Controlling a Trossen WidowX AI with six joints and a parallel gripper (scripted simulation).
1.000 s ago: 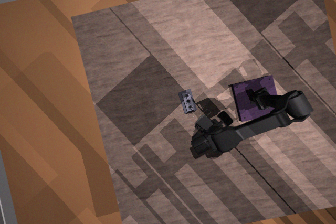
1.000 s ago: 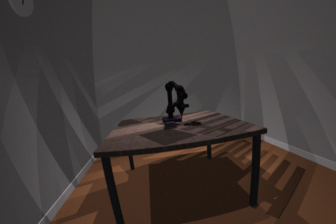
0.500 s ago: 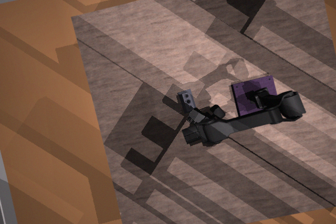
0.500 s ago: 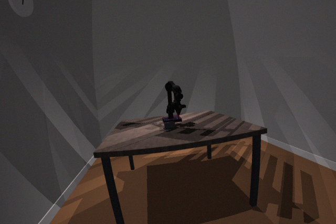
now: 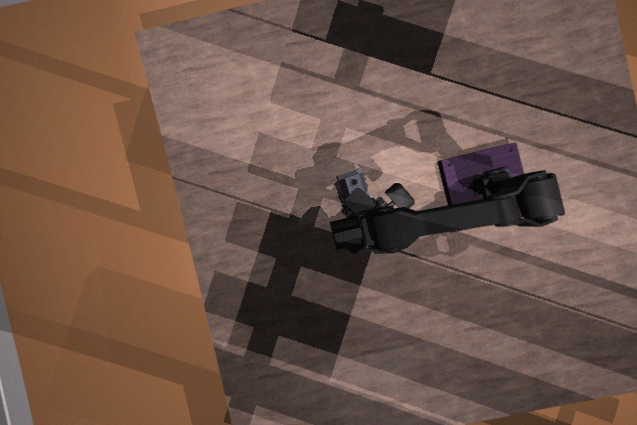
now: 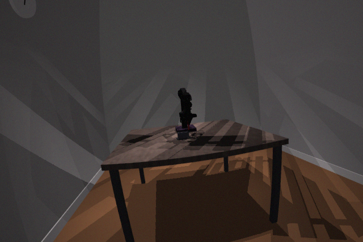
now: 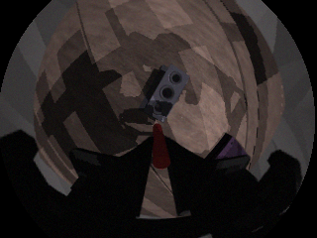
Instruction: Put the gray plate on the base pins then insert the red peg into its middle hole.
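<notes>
My gripper tip is now 3 cm short of the gray plate, 5 cm to the left of it and 7 cm above it. The rest, counted from my gripper tip: base: 3 cm ahead, 5 cm to the right, 10 cm below; red peg: right at my gripper tip.
</notes>
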